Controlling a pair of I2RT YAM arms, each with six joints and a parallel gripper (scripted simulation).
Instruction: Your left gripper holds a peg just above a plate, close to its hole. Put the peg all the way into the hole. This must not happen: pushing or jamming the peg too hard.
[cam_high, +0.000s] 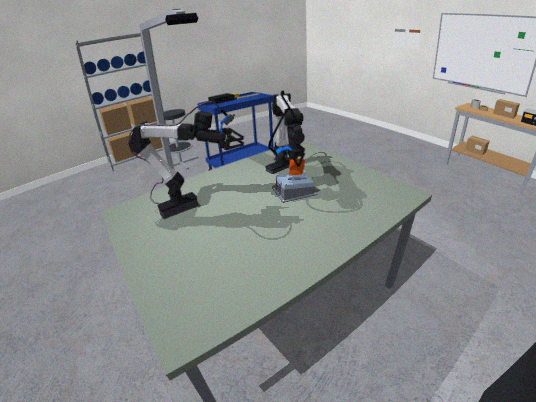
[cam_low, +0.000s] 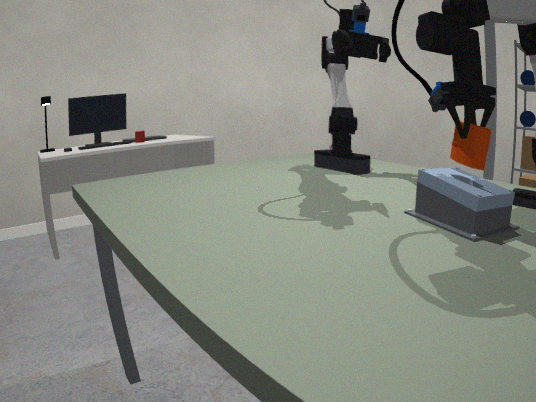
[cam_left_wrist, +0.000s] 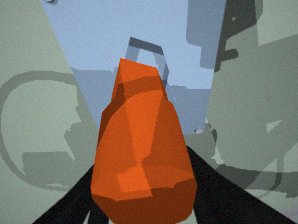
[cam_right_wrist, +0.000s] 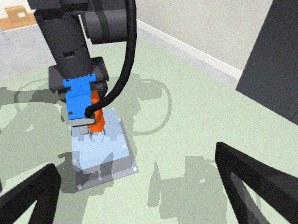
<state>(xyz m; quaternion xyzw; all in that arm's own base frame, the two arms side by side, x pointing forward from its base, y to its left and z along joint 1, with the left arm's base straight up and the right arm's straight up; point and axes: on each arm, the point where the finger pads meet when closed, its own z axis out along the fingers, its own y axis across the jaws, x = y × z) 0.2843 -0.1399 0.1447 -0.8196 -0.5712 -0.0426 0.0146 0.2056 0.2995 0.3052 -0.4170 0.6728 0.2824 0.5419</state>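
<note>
Now: left hand 10 cm above the light-blue plate, 1 cm to the left of it and 1 cm past it. Also, from my left hand: orange peg 2 cm below.
</note>
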